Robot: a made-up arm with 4 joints. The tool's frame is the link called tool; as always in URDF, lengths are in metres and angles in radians.
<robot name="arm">
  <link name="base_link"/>
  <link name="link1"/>
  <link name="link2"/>
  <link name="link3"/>
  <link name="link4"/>
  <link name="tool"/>
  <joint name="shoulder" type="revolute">
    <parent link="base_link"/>
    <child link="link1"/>
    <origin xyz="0.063 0.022 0.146" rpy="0 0 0"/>
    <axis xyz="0 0 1"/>
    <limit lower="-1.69" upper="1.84"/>
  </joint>
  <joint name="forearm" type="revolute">
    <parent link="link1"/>
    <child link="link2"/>
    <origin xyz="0.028 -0.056 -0.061" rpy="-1.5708 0 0"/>
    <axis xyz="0 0 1"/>
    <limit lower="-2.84" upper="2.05"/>
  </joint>
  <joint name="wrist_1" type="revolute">
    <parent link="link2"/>
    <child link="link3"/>
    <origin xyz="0.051 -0.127 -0.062" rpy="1.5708 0 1.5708"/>
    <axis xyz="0 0 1"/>
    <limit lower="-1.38" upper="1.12"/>
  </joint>
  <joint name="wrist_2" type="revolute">
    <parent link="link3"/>
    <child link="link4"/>
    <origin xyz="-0.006 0.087 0.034" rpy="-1.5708 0 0"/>
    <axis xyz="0 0 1"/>
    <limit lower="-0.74" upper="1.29"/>
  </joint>
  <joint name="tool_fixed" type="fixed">
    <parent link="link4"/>
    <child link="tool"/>
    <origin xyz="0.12 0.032 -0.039" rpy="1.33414 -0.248 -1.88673"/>
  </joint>
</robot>
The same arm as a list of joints. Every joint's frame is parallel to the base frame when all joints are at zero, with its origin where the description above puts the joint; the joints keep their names.
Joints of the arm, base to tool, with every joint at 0 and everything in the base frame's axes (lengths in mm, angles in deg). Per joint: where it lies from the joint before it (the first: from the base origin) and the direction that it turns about. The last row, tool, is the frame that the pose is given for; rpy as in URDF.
shoulder: axis +z xyz 63 22 146
forearm: axis +y xyz 28 -56 -61
wrist_1: axis +x xyz 51 -62 127
wrist_2: axis +y xyz 34 87 6
tool: xyz -32 -39 -120 rpy -18.15 -17.53 14.92
Joint limits (deg, base to tool): -96.83..105.42 -162.72..117.46 -79.07..64.17 -42.4..73.91

